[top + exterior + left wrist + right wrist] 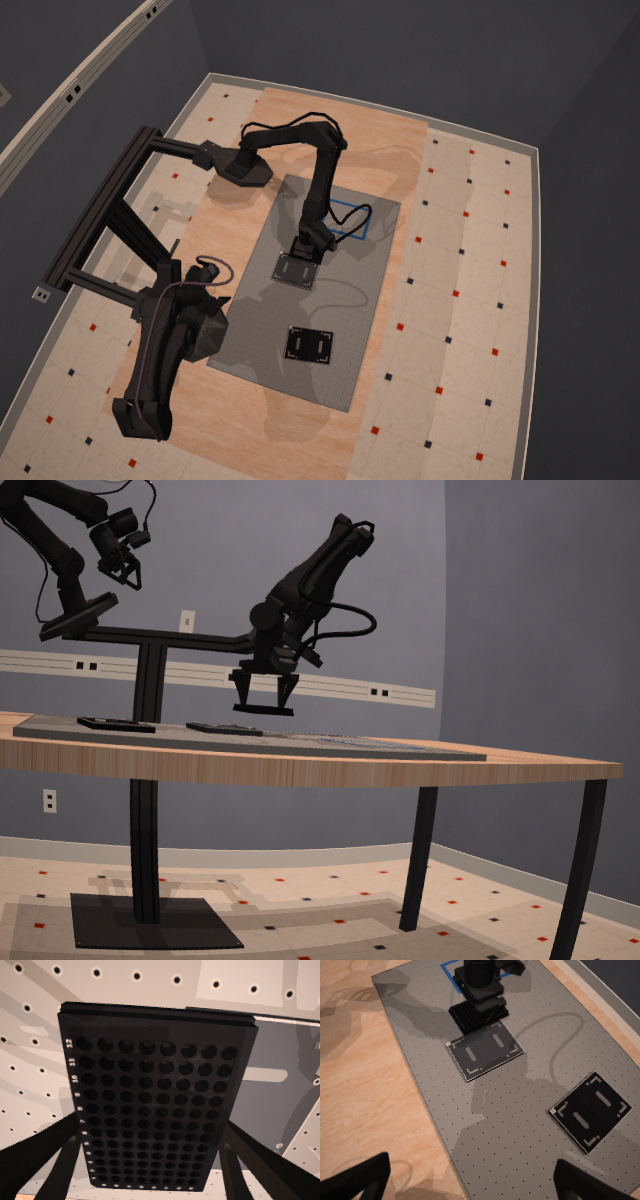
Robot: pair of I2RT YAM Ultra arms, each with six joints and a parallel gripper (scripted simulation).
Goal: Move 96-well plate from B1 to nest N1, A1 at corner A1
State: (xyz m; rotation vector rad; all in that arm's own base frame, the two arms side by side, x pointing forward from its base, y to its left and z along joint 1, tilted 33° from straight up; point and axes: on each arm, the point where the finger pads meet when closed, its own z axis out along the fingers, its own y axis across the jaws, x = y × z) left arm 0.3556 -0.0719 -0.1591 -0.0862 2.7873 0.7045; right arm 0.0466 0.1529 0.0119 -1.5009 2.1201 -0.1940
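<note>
My right hand is 28 cm to the right of the 96-well plate, 27 cm above it and 20 cm short of it. From my right hand the other things lie so: A1 label (31 cm below, 19 cm ahead, 1 cm to the right); black plate nest (32 cm below, 27 cm ahead, 6 cm to the right).
</note>
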